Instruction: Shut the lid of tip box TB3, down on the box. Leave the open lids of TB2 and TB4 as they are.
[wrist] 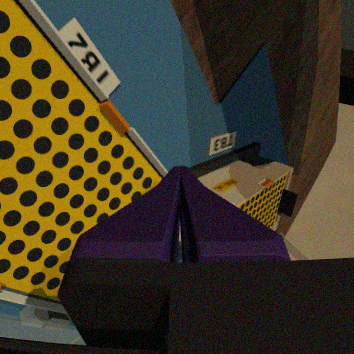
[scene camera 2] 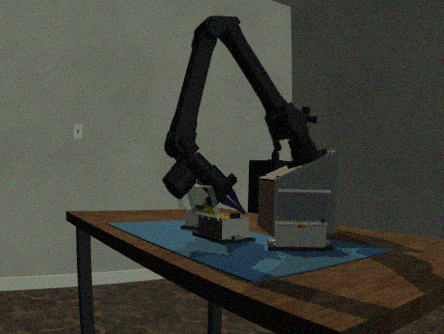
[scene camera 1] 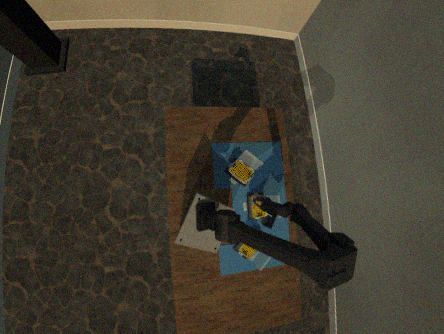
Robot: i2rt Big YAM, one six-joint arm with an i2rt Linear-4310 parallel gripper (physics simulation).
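Frame: origin at the arm's base, x down, y right, z back, level; centimetres.
Where they show: gripper, fingertip midpoint: (wrist: 179, 176) (scene camera 2: 245, 213) (scene camera 1: 252, 200); arm's base, link origin: (scene camera 2: 307, 160) (scene camera 1: 205, 215).
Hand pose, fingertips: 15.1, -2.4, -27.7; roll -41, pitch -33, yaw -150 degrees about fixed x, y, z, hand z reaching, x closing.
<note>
Things, the pixels of their top centre, and the offset from my fingertips, as dx, dy, dz. "pt": a spot on its surface instead. Level surfaces: height alone.
- open box TB2, top centre: (wrist: 65, 214) (scene camera 2: 223, 211) (scene camera 1: 260, 206) -0.4, +4.4, -3.9
- TB2's clear lid, surface spot: (scene camera 2: 201, 194) pt -5.1, +2.9, -12.3
- end with its lid, surface spot: (scene camera 2: 305, 206) (scene camera 1: 251, 158) pt -3.7, -22.7, -1.3
- blue mat, surface height: dx +7.1
- wooden table, surface height: dx +7.4
My gripper (scene camera 1: 257, 201) (scene camera 2: 244, 212) (wrist: 179, 176) is shut and empty, its purple tips together, low over the open box TB2 (scene camera 1: 258, 211) (scene camera 2: 234, 227) (wrist: 45, 165). TB2's clear lid (scene camera 2: 201, 194) stands up behind its yellow rack, next to the wrist. TB3 (scene camera 1: 246, 251) (scene camera 2: 192, 218) (wrist: 220, 181) lies beyond the fingers in the wrist view, partly hidden by them. Its clear lid (scene camera 1: 263, 260) is open, tilted away from the box, and mostly hidden in the other views. TB4 (scene camera 1: 241, 171) (scene camera 2: 301, 236) stands at the other end with its lid (scene camera 1: 251, 159) (scene camera 2: 305, 206) open.
The boxes stand on a blue mat (scene camera 1: 227, 267) (scene camera 2: 150, 235) on the wooden table (scene camera 1: 200, 300) (scene camera 2: 350, 295). The arm's sloped base stand (scene camera 1: 192, 240) (scene camera 2: 310, 180) is beside the mat. The upper arm passes above TB3 in scene camera 1.
</note>
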